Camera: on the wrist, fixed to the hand. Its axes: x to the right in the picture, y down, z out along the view.
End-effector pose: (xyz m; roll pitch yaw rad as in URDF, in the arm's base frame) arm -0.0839 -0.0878 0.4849 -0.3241 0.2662 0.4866
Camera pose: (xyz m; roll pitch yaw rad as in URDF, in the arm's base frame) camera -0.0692 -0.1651 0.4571 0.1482 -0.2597 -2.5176
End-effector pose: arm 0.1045 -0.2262 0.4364 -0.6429 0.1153 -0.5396
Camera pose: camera 0.0490 -0.2882 0.4305 0.4855 -0.1519 2.7308
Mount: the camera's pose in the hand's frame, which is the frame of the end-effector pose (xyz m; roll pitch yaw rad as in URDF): -0.0150 -0.0608 -0.0551 -0.1373 0.0461 -3.0170
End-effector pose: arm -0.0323 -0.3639 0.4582 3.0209 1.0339 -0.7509
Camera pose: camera 0.0376 -0.3375 0.4953 -2.9346 -1.0501 2.1288
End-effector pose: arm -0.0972 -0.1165 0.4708 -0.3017 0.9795 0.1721
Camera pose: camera -0.1209 -0.1962 0.4640 -0.0305 -0.9596 -2.7370
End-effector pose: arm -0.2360 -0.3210 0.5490 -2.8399 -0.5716 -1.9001
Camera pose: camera -0.1801 -0.2864 0.6003 2.6396 0.4872 1.1226
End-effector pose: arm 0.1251 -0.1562 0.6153 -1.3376 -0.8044 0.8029
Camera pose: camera 0.1433 -0.2347 0.6367 1.2626 0.6915 -2.2431
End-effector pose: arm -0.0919 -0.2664 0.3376 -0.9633 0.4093 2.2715
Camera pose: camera -0.0267 -0.2198 0.3605 0.7700 -0.4823 -0.7471
